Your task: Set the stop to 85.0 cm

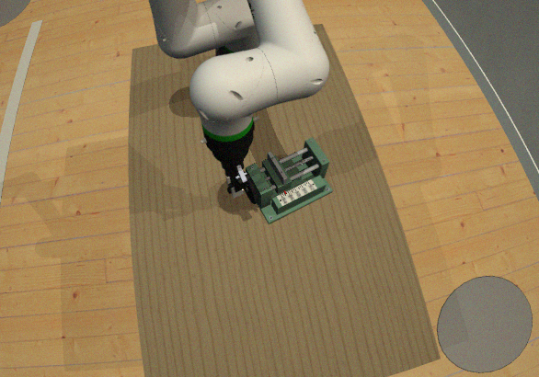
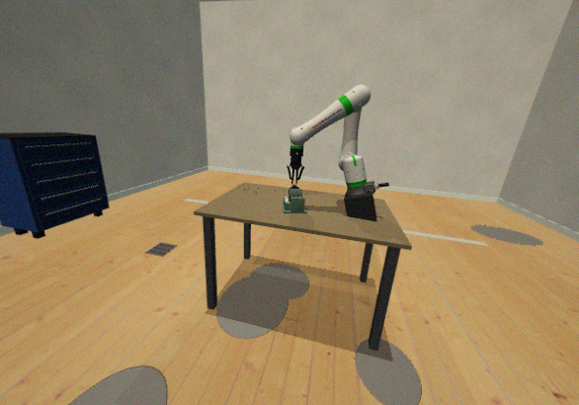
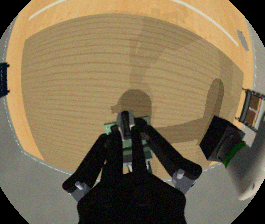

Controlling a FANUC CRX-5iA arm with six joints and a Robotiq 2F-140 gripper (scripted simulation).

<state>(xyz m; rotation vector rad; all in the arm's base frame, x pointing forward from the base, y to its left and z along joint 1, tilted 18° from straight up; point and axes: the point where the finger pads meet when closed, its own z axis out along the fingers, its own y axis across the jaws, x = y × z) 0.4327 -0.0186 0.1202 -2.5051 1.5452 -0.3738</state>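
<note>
The stop block is 110 mm to the left of my hand, 40 mm behind it and 30 mm below it.
</note>
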